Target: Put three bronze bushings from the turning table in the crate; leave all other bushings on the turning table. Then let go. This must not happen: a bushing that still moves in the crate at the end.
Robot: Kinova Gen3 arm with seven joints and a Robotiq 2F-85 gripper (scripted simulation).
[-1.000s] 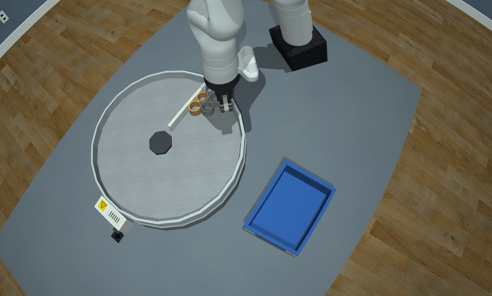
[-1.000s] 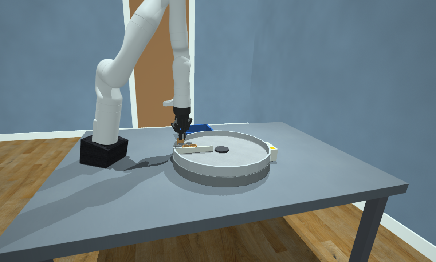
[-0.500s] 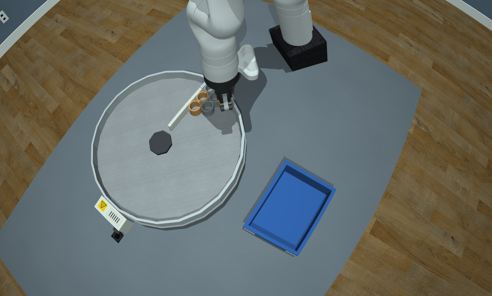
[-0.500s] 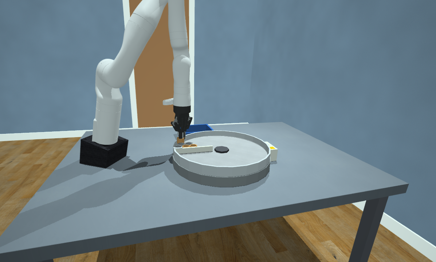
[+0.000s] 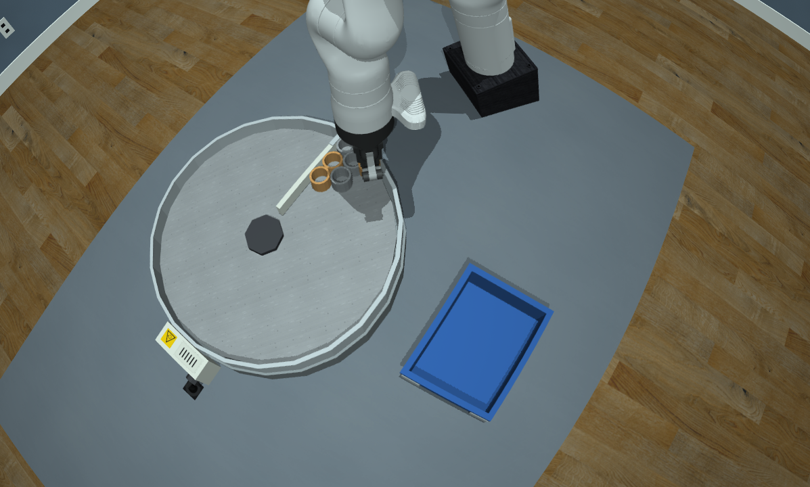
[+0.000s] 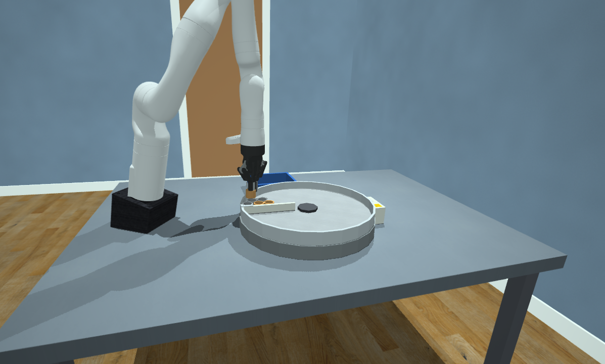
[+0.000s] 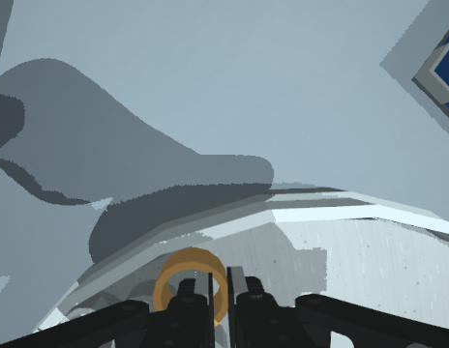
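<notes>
Now: hand 270 mm to the right of the blue crate, 100 mm short of it and 80 mm above it. Round my hand: turning table 160 mm ahead, 80 mm to the right, 60 mm below.
</notes>
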